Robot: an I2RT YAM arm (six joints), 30 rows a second.
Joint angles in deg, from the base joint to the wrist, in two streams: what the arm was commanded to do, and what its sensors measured. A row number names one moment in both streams.
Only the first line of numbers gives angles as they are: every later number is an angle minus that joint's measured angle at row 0.
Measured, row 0:
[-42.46 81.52 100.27 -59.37 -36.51 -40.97]
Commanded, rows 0 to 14:
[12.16 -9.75 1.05 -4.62 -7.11 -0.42]
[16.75 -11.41 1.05 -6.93 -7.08 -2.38]
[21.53 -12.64 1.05 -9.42 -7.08 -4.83]
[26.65 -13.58 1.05 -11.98 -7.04 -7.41]
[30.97 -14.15 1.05 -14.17 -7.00 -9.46]
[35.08 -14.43 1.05 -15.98 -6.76 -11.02]
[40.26 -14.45 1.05 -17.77 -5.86 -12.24]
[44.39 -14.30 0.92 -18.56 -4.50 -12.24]
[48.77 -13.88 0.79 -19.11 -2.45 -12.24]
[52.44 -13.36 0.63 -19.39 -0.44 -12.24]
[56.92 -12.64 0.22 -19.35 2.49 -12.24]
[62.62 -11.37 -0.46 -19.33 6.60 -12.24]
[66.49 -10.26 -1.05 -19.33 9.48 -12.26]
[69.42 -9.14 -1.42 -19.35 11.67 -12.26]
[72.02 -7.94 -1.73 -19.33 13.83 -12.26]
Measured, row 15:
[62.36 -11.70 0.09 -19.11 2.93 -10.84]
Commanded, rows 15 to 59:
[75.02 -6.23 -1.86 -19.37 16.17 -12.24]
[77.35 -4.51 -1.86 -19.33 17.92 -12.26]
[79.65 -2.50 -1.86 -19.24 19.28 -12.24]
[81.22 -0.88 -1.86 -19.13 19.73 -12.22]
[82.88 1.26 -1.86 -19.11 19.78 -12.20]
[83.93 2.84 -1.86 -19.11 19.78 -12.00]
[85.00 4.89 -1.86 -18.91 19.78 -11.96]
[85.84 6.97 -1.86 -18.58 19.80 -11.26]
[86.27 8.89 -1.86 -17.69 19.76 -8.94]
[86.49 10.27 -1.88 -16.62 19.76 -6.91]
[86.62 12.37 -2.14 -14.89 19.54 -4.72]
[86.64 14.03 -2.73 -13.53 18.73 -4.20]
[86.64 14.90 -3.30 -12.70 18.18 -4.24]
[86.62 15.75 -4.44 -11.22 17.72 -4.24]
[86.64 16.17 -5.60 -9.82 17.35 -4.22]
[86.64 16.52 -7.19 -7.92 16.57 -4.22]
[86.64 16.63 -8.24 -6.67 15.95 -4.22]
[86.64 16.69 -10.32 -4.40 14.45 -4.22]
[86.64 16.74 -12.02 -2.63 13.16 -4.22]
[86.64 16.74 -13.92 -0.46 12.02 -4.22]
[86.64 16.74 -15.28 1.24 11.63 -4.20]
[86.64 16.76 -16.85 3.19 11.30 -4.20]
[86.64 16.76 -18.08 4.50 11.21 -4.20]
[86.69 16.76 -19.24 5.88 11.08 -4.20]
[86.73 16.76 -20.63 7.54 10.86 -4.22]
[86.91 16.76 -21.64 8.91 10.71 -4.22]
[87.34 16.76 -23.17 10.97 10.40 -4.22]
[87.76 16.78 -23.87 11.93 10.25 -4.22]
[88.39 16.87 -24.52 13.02 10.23 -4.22]
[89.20 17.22 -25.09 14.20 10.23 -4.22]
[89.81 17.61 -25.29 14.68 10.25 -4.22]
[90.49 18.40 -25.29 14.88 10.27 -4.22]
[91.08 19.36 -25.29 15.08 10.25 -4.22]
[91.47 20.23 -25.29 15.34 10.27 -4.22]
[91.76 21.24 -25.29 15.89 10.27 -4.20]
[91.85 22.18 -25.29 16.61 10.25 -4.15]
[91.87 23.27 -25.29 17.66 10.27 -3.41]
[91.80 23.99 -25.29 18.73 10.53 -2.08]
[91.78 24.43 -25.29 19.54 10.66 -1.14]
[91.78 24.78 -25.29 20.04 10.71 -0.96]
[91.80 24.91 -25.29 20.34 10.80 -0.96]
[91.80 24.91 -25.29 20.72 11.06 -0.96]
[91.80 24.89 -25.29 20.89 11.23 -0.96]
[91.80 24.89 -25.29 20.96 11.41 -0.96]
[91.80 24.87 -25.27 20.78 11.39 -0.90]
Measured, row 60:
[91.61 21.98 -23.91 22.33 10.21 -3.59]
